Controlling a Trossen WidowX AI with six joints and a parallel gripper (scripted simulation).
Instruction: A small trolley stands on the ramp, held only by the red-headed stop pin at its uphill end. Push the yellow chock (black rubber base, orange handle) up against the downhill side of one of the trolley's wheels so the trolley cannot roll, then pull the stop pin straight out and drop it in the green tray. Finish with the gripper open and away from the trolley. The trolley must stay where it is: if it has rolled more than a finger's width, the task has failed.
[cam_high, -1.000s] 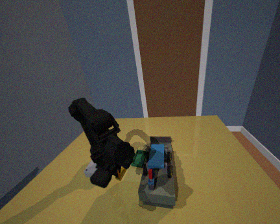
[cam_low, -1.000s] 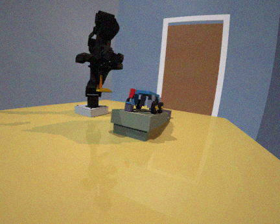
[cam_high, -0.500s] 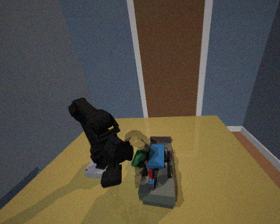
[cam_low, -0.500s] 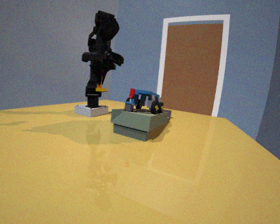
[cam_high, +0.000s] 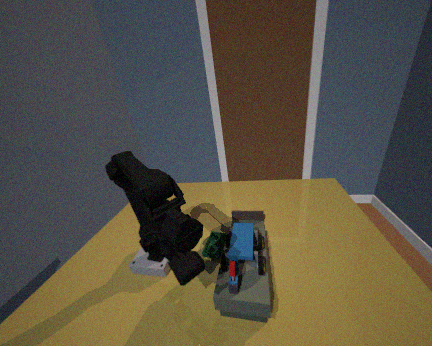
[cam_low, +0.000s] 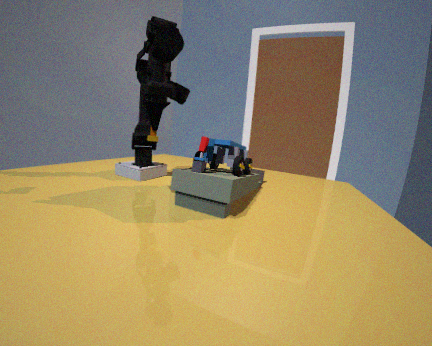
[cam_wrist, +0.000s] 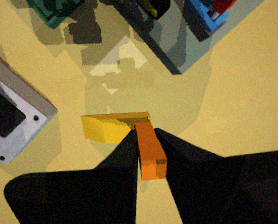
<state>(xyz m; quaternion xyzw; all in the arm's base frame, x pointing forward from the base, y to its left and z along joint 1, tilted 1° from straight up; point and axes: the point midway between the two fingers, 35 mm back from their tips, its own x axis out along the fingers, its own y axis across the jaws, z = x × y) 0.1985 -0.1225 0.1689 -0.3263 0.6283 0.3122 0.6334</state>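
Right now the yellow chock is 20 mm behind my gripper tip, 10 mm to the left of it and 10 mm below it. Round my gripper tip: grey ramp (140 mm ahead, 150 mm to the left, 130 mm below); then red-headed stop pin (130 mm ahead, 40 mm to the left, 40 mm below); then blue trolley (140 mm ahead, 140 mm to the left, 60 mm below).
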